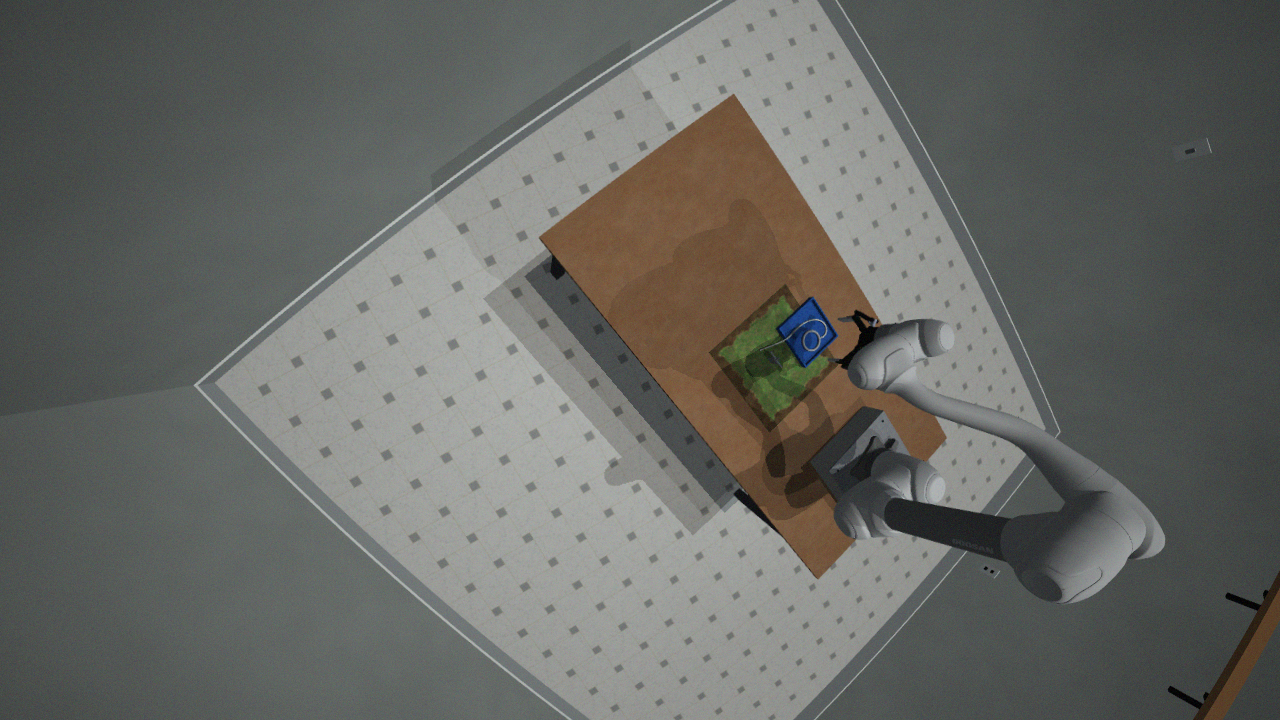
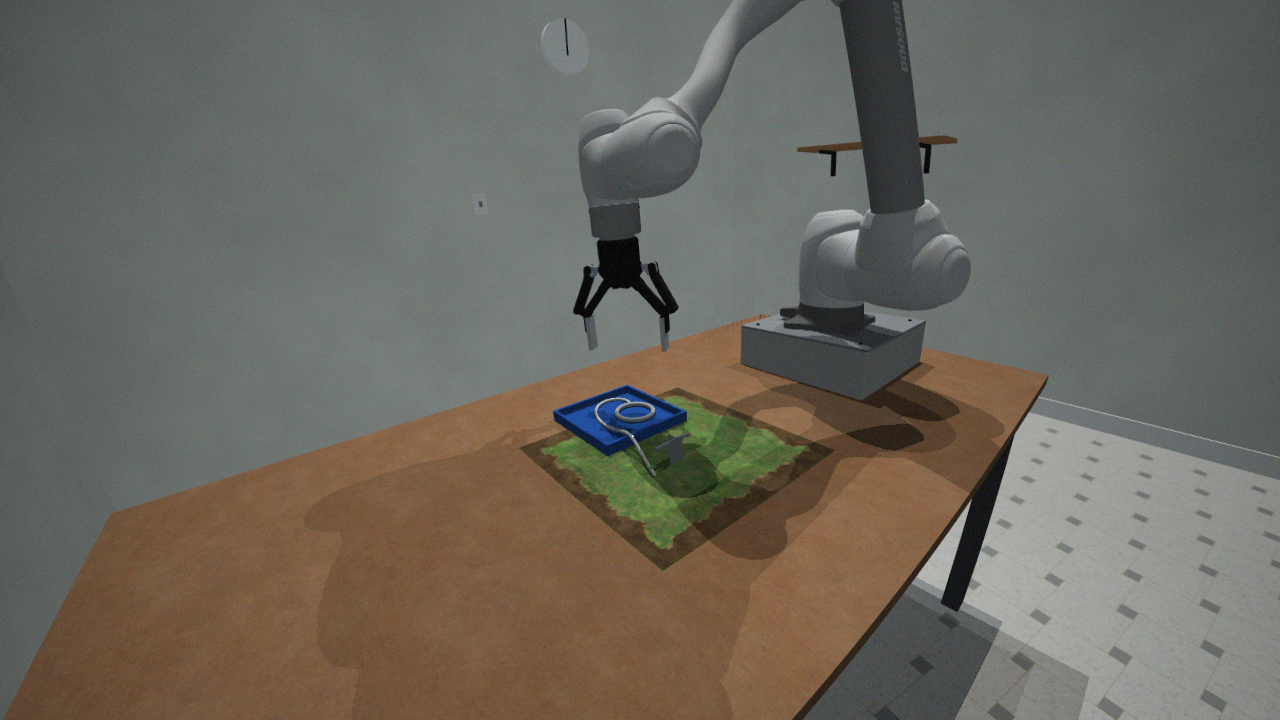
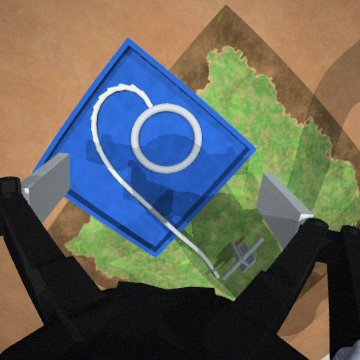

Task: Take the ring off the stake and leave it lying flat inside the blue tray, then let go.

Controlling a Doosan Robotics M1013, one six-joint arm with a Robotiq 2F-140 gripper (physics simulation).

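Where they show: gripper, fingertip midpoint: [image 1: 835, 340] [image 2: 628, 348] [image 3: 165, 180]; arm's base, origin of the base link: [image 1: 874, 466] [image 2: 830, 324].
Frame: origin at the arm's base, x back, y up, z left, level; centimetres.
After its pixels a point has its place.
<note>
The white-grey ring [image 1: 810, 350] @[x -48.1, y -9.3, z -19.0 cm] [image 2: 634, 420] @[x -53.2, y -9.6, z -19.7 cm] [image 3: 166, 170] @[x -53.3, y -9.2, z -20.5 cm] lies flat inside the blue tray [image 1: 810, 308] @[x -58.1, y -10.1, z -31.6 cm] [image 2: 577, 417] @[x -58.0, y -10.1, z -30.9 cm] [image 3: 125, 65] @[x -44.8, y -10.1, z -30.3 cm]. A pale cord [image 2: 640, 450] @[x -61.6, y -9.3, z -11.2 cm] [image 3: 185, 238] @[x -60.0, y -8.2, z -14.3 cm] runs from the ring in a loop across the tray and out over its wall, ending near the stake. The small grey stake [image 1: 774, 356] @[x -60.4, y -6.8, z -6.6 cm] [image 2: 673, 447] @[x -59.9, y -7.6, z -5.5 cm] [image 3: 242, 256] @[x -58.5, y -7.0, z -6.5 cm] stands on the mat beside the tray, with a crossbar and no ring on it. My gripper [image 1: 837, 340] @[x -50.4, y 3.9, z -22.7 cm] [image 2: 627, 347] @[x -50.4, y 3.9, z -22.7 cm] [image 3: 165, 180] @[x -50.4, y 3.9, z -22.7 cm] is wide open and empty, above the tray and apart from the ring.
The green and brown mat [image 1: 771, 410] @[x -45.8, y -10.7, z 8.4 cm] [image 2: 662, 528] @[x -74.0, y -10.7, z 2.8 cm] [image 3: 240, 75] @[x -39.3, y -10.7, z -18.1 cm] lies under the stake and partly under the tray. The arm's grey base box [image 2: 796, 358] @[x -14.5, y -5.3, z -2.8 cm] stands on the wooden table [image 1: 680, 179] @[x -126.5, y -10.8, z -32.1 cm] [image 2: 268, 555] @[x -113.1, y -10.8, z -36.0 cm] beyond the mat. Shadows fall across both.
</note>
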